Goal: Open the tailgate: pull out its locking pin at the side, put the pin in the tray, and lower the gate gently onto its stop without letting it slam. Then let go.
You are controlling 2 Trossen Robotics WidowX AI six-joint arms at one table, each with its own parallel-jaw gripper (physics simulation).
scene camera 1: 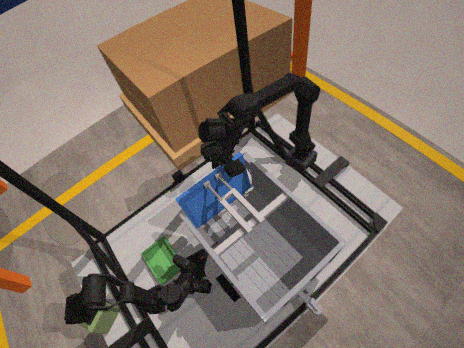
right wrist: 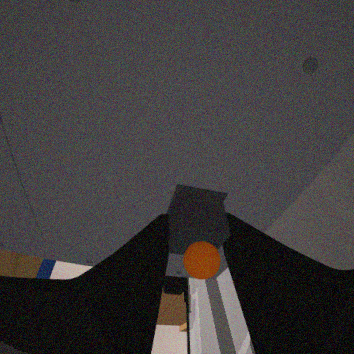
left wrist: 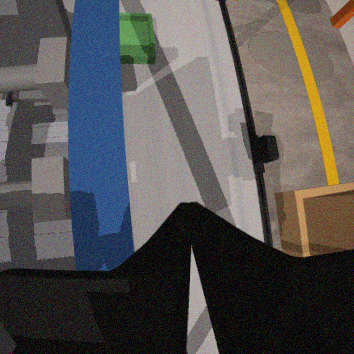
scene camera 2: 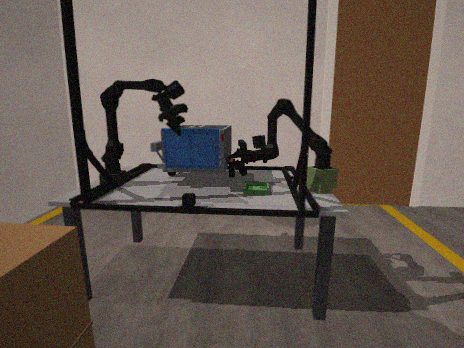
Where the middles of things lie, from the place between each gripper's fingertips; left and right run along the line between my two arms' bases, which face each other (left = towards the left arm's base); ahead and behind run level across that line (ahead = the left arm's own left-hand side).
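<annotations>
The orange-tipped locking pin (right wrist: 201, 259) has my right hand 10 mm to the right of it and 10 mm short of it. From my left hand, the pin is 140 mm below, 180 mm to the right and 170 mm ahead. So, going by its middle, the orange-tipped locking pin is nearer to my right hand than to my left hand.
</annotations>
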